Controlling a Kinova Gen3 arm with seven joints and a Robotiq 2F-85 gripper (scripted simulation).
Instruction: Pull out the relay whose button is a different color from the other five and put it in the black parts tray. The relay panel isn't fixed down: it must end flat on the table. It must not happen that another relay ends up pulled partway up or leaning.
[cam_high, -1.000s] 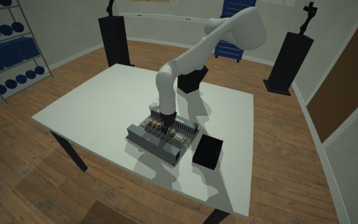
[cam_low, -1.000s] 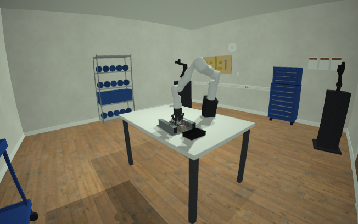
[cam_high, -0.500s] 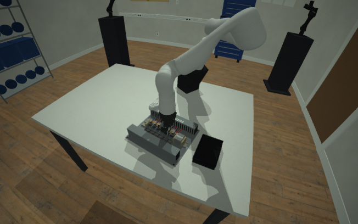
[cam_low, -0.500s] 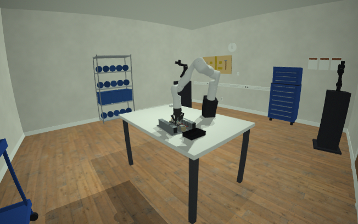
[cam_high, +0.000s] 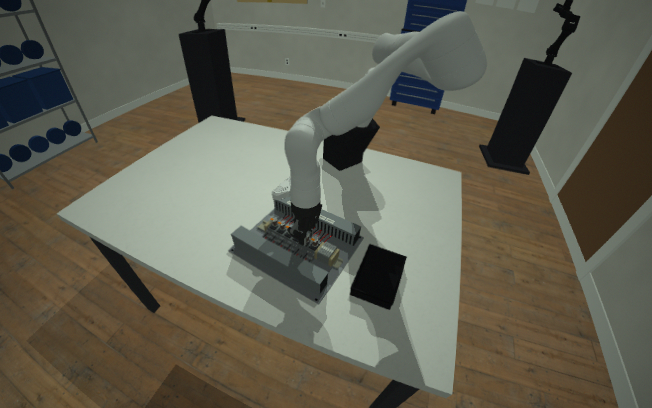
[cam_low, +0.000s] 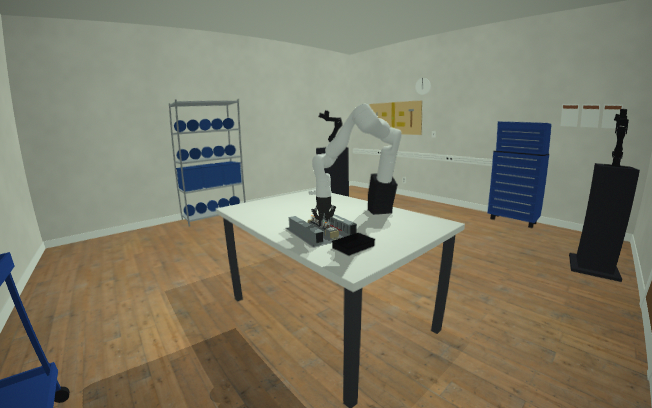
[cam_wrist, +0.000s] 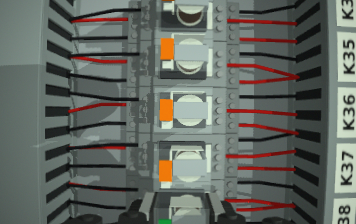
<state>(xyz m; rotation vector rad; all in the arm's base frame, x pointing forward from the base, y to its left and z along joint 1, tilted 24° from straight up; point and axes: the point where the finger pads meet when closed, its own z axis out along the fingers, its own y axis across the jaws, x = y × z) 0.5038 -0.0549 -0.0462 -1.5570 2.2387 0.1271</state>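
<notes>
Now: the relay 10 mm below my hand. The rest, counted from my hand: grey relay panel (30 mm to the right, 20 mm below, 10 mm behind); then black parts tray (220 mm to the left, 50 mm ahead, 40 mm below).
</notes>
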